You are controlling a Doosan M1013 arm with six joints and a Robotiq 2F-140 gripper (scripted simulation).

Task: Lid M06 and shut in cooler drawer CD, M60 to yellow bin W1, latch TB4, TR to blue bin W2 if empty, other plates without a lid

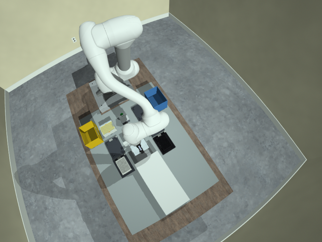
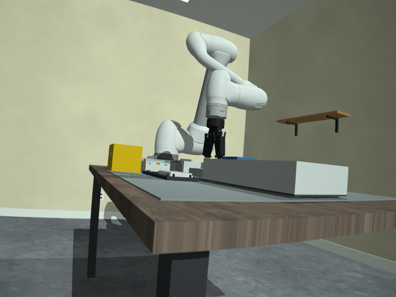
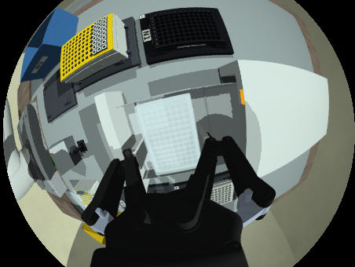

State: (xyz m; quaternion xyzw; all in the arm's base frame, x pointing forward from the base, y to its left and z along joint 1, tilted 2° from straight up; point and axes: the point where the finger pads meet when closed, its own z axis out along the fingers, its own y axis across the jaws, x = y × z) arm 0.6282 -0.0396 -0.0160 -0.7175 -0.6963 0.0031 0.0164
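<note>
Right now the plate lid is 2 cm below my hand. Also, from my hand: black assay plate (19 cm to the left, 7 cm ahead, 4 cm below); white cooler CD (18 cm ahead, 2 cm below, 1 cm to the right); clear assay plate (19 cm to the right, 5 cm ahead, 4 cm below).
</note>
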